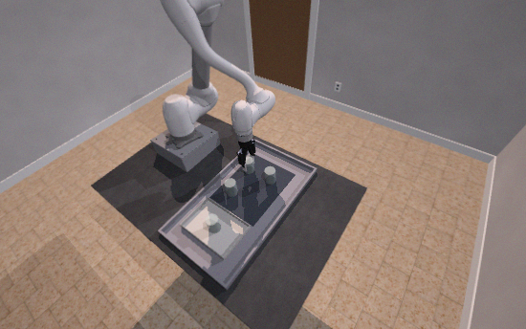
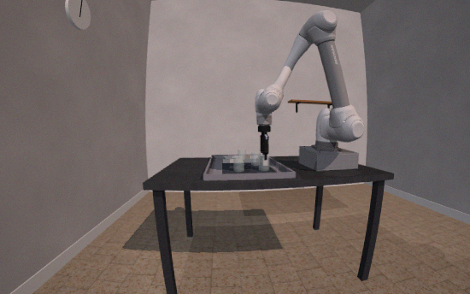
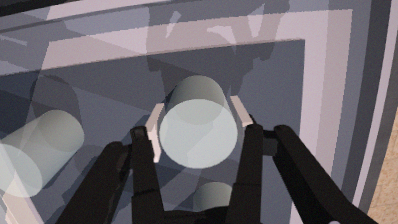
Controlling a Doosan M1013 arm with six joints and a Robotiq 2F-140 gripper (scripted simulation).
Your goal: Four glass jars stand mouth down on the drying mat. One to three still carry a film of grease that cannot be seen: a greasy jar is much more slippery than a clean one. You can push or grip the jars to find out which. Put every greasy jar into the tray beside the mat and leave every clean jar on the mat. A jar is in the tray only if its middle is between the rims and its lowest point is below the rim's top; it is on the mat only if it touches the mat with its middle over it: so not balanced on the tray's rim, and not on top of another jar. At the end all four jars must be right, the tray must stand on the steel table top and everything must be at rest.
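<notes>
Now: hand 110 mm short of the dark drying mat, 60 mm to the left of it and 60 mm above it. From my hand the other things lie so: tray (370 mm to the right, 170 mm ahead, 60 mm below).
</notes>
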